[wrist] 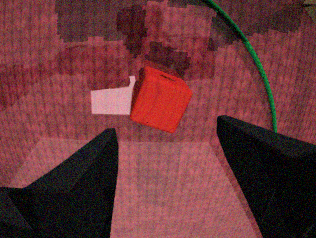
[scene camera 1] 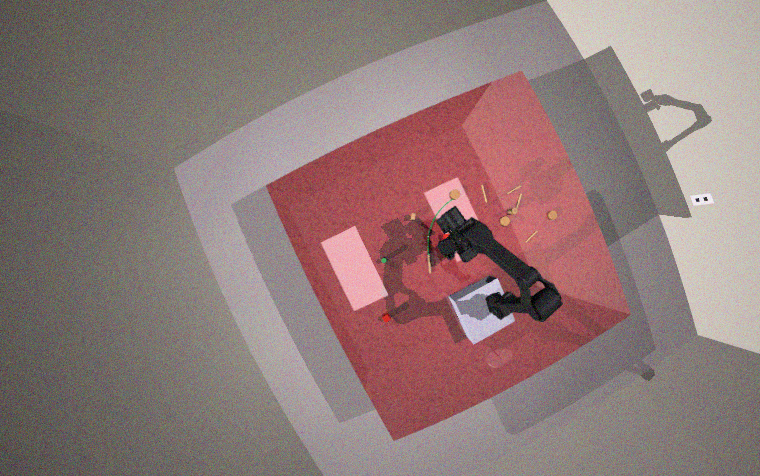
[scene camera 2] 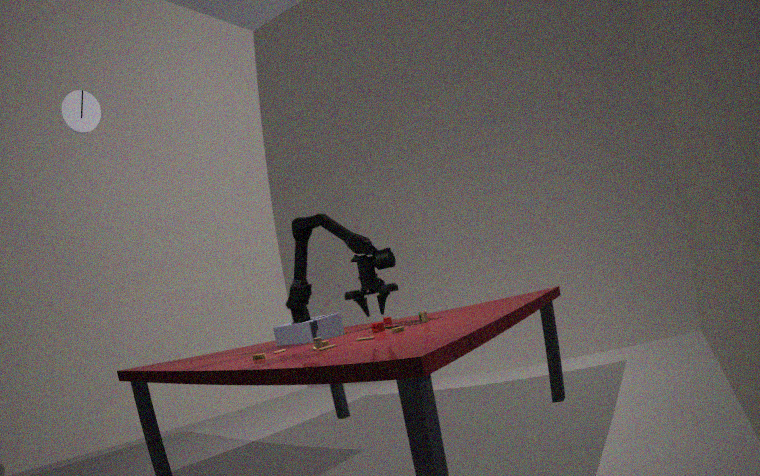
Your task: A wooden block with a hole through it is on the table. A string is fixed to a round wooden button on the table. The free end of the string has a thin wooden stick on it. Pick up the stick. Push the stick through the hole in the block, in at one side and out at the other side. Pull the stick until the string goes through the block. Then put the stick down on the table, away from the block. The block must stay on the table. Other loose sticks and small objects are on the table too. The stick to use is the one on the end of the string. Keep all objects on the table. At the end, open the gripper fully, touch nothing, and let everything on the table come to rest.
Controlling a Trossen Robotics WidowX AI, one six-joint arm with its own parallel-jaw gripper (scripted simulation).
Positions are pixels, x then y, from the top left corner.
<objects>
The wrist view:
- my gripper: 167, 130
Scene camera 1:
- my gripper: 450, 237
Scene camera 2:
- my gripper: 375, 315
</objects>
